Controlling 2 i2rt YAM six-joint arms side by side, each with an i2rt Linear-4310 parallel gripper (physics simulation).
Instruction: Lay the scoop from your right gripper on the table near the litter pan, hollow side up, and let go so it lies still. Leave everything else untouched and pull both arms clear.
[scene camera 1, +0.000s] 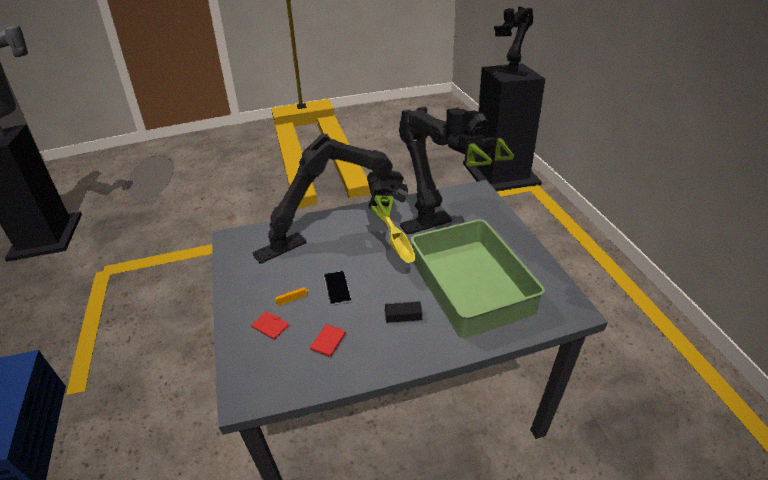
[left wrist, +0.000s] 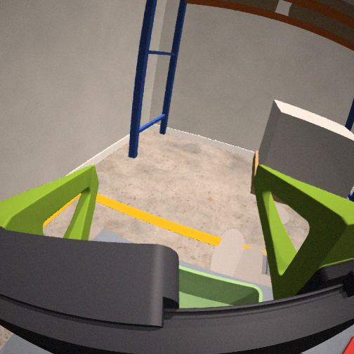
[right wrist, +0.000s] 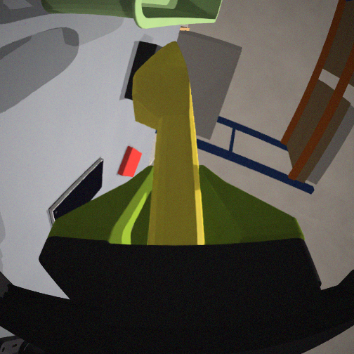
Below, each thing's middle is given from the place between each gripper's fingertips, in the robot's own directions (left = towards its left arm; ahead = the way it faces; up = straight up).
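Yellow scoop (right wrist: 161, 96): my right hand is 50 mm short of it, 20 mm to the right of it and 20 mm above it. Also from my right hand, the green litter pan (scene camera 1: 480, 284) is 230 mm ahead, 230 mm to the left and 110 mm below, while the black phone (right wrist: 85, 187) is 120 mm ahead, 200 mm to the right and 160 mm below.
From my left hand, the distances are: yellow scoop, 160 mm behind, 280 mm to the right, 320 mm below; green litter pan, 20 mm ahead, 60 mm to the right, 410 mm below; black phone, 90 mm behind, 500 mm to the right, 460 mm below.
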